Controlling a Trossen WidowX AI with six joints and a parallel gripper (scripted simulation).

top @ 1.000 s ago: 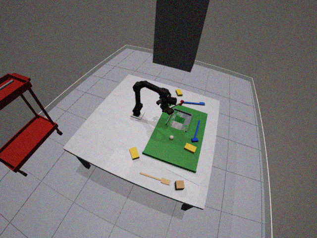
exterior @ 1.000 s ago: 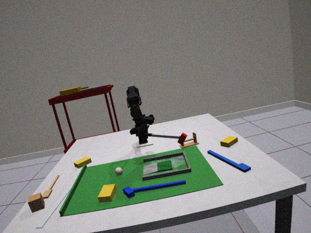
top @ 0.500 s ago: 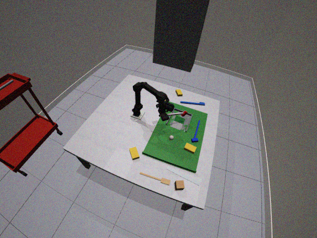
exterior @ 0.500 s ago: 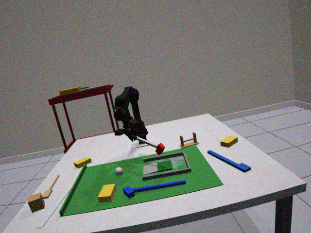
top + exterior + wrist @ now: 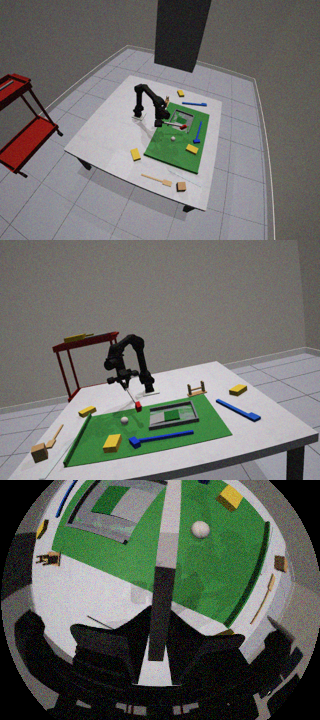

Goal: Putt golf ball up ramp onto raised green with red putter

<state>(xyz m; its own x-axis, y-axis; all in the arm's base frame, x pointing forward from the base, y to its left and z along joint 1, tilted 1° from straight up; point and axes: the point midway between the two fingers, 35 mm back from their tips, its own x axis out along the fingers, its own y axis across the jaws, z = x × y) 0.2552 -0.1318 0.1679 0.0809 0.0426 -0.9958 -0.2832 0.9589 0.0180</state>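
Right now my gripper tip is 11 cm short of the red putter and 4 cm to the right of it. From my gripper tip the other things lie so: green mat 22 cm ahead, 8 cm to the left, 14 cm below; white golf ball 16 cm ahead, 3 cm to the right, 11 cm below; blue putter 38 cm ahead, 14 cm to the left, 12 cm below.
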